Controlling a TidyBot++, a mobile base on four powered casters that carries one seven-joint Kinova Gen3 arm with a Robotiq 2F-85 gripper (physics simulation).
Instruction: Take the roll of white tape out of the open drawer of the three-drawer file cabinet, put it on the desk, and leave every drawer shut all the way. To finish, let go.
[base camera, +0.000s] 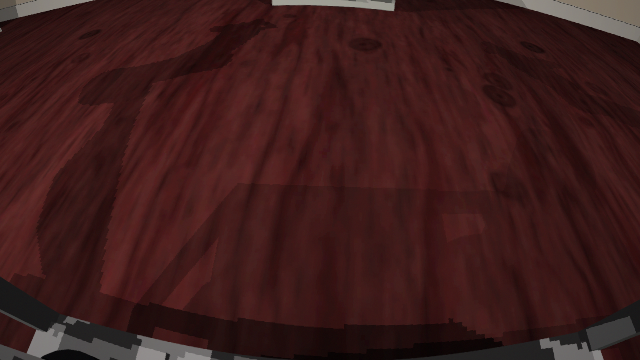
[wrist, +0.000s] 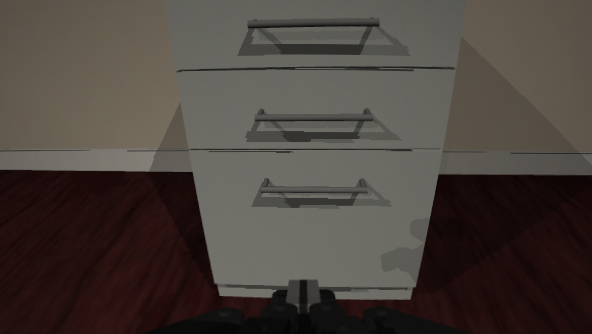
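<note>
The white three-drawer file cabinet (base camera: 332, 5) (wrist: 320, 240) stands against the wall, seen from the front in the wrist view. Its top drawer (wrist: 210, 37), middle drawer (wrist: 215, 105) and bottom drawer (wrist: 235, 225) have fronts that look flush with one another; each has a grey bar handle. The top edge of the cabinet is out of frame. My gripper (wrist: 303, 300) is shut and empty, in front of the cabinet and apart from it, its fingertips over the cabinet's foot in the wrist view. The roll of white tape and the desk do not show in either view.
A dark red wood floor (base camera: 320, 125) (wrist: 100, 250) lies around the cabinet. A beige wall (wrist: 90, 75) with a white skirting board (wrist: 90, 161) stands behind it. Parts of my base (base camera: 610, 332) show along the bottom of the base view. Shadows of the arm fall on the floor and cabinet.
</note>
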